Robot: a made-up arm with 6 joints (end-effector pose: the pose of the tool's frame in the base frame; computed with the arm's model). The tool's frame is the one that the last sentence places.
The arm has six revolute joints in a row. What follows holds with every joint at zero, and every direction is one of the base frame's.
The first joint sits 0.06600 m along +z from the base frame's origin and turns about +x.
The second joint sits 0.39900 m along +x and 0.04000 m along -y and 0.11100 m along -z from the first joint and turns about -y.
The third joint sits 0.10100 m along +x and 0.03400 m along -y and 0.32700 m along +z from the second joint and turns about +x.
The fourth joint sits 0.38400 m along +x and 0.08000 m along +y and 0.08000 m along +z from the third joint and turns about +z.
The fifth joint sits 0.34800 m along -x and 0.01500 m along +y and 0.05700 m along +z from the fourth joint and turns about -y.
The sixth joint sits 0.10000 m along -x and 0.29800 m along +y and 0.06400 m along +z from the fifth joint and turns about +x.
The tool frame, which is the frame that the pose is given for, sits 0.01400 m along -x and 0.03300 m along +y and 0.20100 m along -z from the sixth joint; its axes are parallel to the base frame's.
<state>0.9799 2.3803 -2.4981 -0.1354 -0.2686 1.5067</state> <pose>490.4 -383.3 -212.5 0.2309 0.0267 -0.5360 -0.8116</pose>
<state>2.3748 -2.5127 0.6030 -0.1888 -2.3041 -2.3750</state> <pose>413.8 485.0 682.6 0.7251 -0.2847 0.3598 -0.5136</pose>
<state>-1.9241 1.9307 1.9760 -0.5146 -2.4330 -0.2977</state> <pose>-334.5 152.0 608.9 0.1069 0.5694 -0.7711 -0.2641</pose>
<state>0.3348 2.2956 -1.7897 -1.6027 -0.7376 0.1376</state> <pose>23.0 -320.6 721.4 0.1797 -0.3880 0.6454 0.6329</pose>
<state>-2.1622 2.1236 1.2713 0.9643 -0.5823 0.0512</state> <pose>268.4 -148.3 405.3 0.0605 0.4017 -0.2207 -0.8867</pose>
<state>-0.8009 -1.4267 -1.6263 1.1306 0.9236 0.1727</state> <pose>767.3 -118.2 94.7 0.4743 -0.0455 0.7919 0.3818</pose>
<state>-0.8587 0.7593 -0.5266 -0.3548 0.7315 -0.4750</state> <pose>525.2 273.1 -73.6 0.3673 -0.6121 -0.6991 -0.0414</pose>
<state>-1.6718 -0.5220 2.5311 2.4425 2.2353 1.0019</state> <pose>720.4 -312.7 -184.5 0.4642 -0.5211 0.4135 -0.5848</pose>
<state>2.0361 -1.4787 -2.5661 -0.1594 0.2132 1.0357</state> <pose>297.3 461.6 -331.5 0.6598 0.2504 -0.2432 0.6654</pose>
